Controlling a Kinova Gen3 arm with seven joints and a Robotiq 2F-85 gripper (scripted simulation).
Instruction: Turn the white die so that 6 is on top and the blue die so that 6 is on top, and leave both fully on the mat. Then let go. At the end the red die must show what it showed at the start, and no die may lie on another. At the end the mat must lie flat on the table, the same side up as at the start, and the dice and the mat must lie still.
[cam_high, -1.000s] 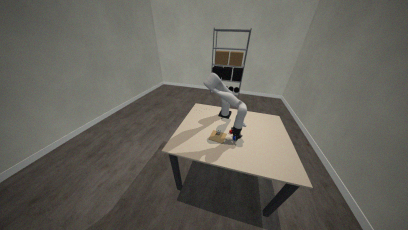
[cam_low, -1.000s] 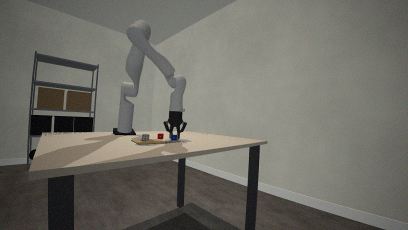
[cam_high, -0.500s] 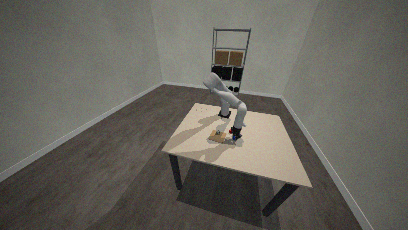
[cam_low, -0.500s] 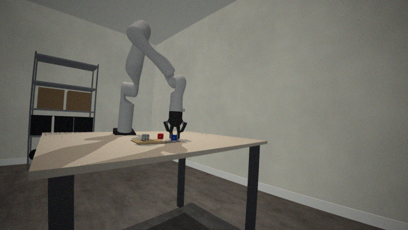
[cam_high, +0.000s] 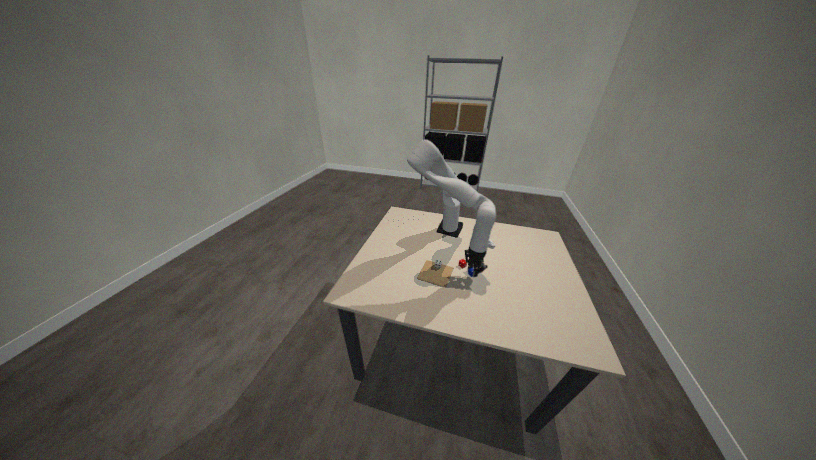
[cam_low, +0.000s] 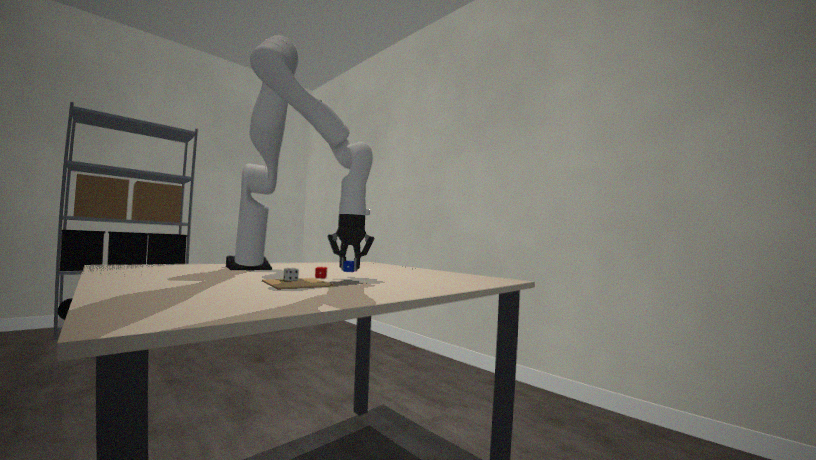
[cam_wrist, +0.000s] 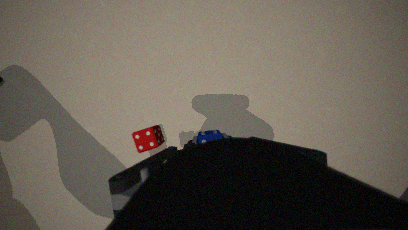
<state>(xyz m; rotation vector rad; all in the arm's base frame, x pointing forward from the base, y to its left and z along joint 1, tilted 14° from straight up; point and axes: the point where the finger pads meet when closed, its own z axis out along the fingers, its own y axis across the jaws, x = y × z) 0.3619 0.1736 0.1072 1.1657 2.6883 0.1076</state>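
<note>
My hand is 70 mm past the red die, 50 mm to the left of it and 30 mm above it. Also, from my hand: tan mat 160 mm to the right, 40 mm below, 20 mm ahead; then white die 160 mm to the right, 30 mm below, 20 mm behind; then blue die 10 mm below.
</note>
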